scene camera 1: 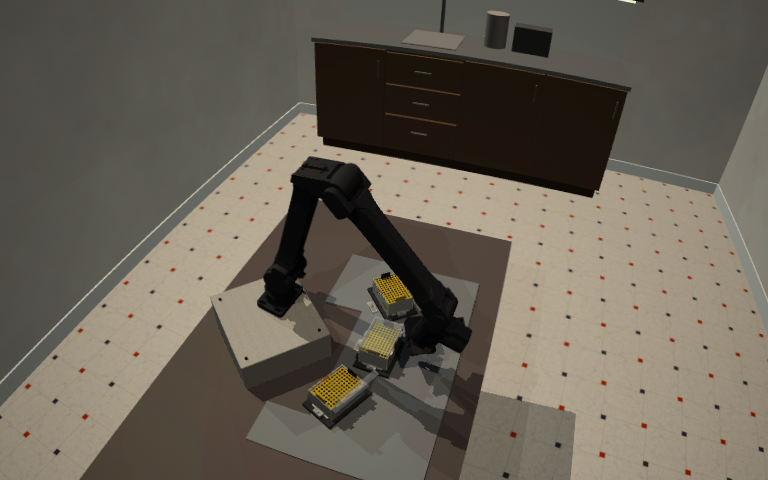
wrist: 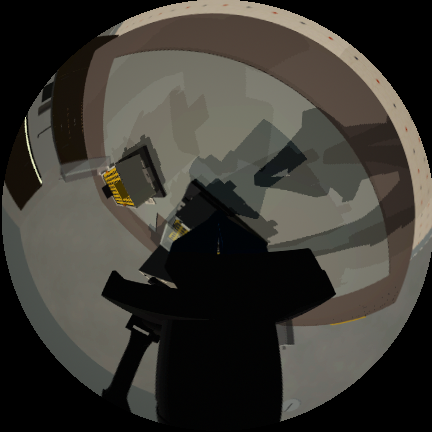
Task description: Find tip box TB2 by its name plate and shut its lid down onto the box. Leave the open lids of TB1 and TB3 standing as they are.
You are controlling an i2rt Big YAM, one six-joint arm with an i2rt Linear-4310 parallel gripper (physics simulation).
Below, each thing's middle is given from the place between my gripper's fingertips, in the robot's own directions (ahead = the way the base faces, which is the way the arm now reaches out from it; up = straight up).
Labels:
Now: the tip box (scene camera 1: 328, 391) 220 mm to the right of my hand, 110 mm behind it and 10 mm above it.

